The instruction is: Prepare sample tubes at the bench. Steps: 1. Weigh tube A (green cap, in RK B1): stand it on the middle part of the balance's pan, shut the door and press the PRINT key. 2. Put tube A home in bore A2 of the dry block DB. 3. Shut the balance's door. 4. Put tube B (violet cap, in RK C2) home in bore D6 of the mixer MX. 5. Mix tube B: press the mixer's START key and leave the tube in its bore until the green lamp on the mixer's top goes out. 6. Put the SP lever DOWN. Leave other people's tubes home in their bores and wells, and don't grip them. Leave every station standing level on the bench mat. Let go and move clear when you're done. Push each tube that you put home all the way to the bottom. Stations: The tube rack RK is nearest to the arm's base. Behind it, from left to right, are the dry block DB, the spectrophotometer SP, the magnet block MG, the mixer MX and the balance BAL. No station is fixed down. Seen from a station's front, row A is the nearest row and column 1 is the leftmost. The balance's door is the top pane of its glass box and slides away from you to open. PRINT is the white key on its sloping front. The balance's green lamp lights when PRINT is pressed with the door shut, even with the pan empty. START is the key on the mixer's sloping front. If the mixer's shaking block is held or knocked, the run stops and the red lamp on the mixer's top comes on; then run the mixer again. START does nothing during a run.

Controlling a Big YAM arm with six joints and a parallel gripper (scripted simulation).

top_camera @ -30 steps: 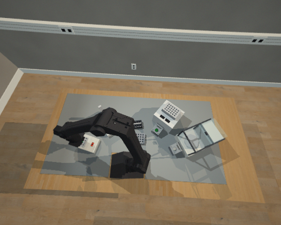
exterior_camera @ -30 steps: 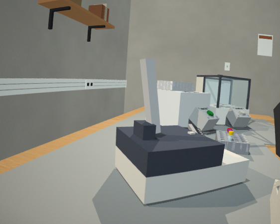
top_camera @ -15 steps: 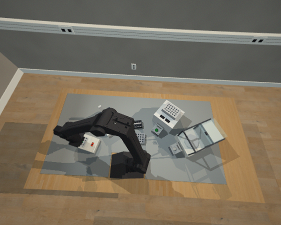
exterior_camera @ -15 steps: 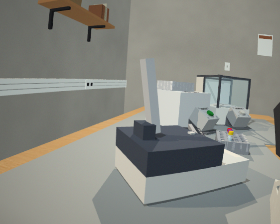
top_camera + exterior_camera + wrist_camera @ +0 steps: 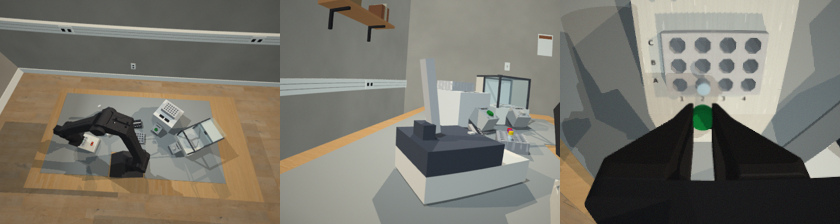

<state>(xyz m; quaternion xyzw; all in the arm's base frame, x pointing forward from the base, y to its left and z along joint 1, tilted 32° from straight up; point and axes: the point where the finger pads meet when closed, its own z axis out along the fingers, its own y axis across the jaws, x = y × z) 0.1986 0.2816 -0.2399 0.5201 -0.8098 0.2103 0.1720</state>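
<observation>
Now: hand 10 mm to the left of the dry block and 80 mm above it. Also, from my hand: SP lever (220 mm ahead, 150 mm to the right, 30 mm above); rack RK (10 mm ahead, 410 mm to the right, 100 mm below); violet-capped tube B (20 mm ahead, 380 mm to the right, 80 mm below).
</observation>
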